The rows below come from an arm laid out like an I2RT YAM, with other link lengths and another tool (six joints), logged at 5 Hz.
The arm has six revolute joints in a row. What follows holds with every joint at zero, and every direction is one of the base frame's.
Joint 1 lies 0.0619 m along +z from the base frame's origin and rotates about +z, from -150.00 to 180.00 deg.
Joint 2 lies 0.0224 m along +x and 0.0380 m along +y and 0.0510 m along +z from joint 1 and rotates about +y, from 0.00 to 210.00 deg.
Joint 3 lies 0.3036 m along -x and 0.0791 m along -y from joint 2 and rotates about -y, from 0.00 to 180.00 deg.
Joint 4 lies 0.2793 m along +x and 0.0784 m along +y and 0.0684 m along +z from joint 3 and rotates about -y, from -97.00 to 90.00 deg.
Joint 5 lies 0.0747 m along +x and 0.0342 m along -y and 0.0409 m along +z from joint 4 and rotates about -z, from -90.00 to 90.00 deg.
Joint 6 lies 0.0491 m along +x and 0.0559 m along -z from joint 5 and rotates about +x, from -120.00 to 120.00 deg.
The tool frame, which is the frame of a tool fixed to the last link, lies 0.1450 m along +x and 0.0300 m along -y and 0.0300 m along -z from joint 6; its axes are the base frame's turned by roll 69.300, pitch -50.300 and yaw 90.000 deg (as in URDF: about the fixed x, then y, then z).
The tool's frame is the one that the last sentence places.
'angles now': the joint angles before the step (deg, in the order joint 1, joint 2, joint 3, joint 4, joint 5, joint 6). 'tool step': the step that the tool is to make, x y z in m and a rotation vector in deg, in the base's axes. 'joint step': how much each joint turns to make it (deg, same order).
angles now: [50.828, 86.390, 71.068, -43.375, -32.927, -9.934]
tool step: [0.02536, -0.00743, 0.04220, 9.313, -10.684, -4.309]
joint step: [-2.121, -9.596, -5.508, 10.162, 3.037, 0.458]
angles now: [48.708, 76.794, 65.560, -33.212, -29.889, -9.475]
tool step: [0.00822, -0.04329, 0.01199, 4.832, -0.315, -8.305]
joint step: [-5.769, -9.988, -7.563, 3.585, -0.174, 4.656]
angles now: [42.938, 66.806, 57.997, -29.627, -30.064, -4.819]
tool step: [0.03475, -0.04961, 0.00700, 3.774, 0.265, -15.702]
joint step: [-7.846, -6.732, -4.917, 4.087, 4.613, 7.999]
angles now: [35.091, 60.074, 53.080, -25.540, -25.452, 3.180]
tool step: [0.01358, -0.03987, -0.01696, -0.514, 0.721, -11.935]
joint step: [-3.035, -4.438, -5.071, 1.617, 7.565, 5.050]
